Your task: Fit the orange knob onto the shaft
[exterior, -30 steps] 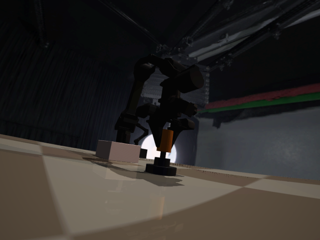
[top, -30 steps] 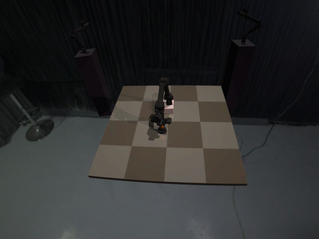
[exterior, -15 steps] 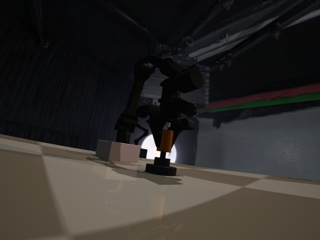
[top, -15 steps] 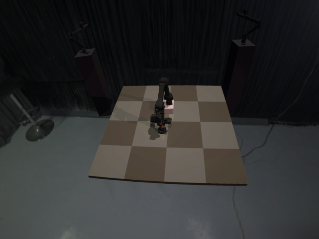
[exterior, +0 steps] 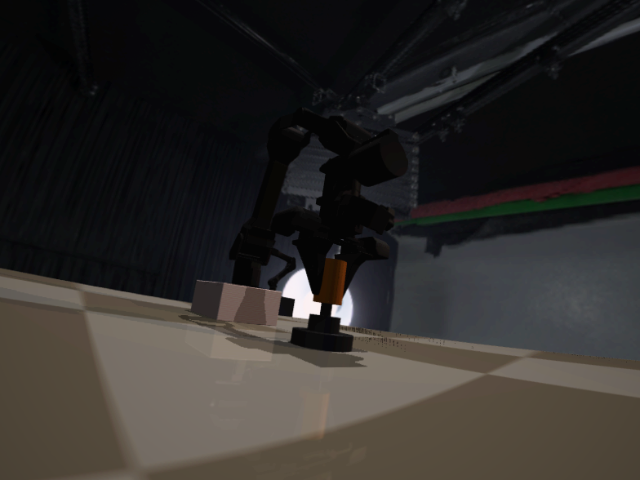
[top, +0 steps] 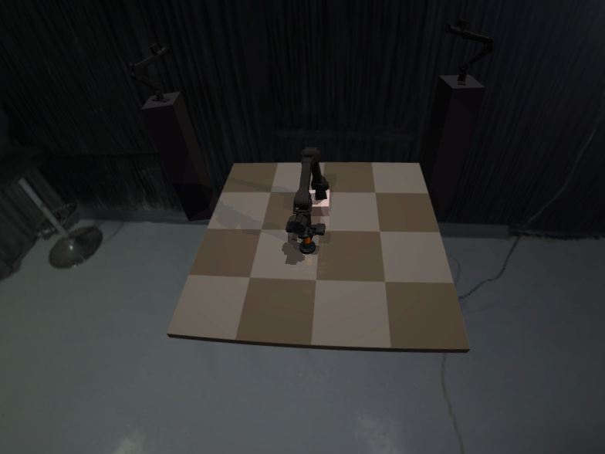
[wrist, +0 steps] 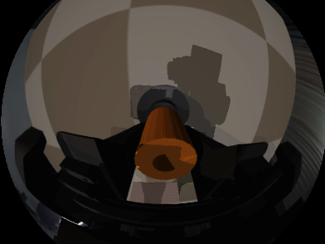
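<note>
Right now the orange knob is 2 cm above my gripper tip. From my gripper tip the other things lie so: dark pedestal: 4 cm below.
</note>
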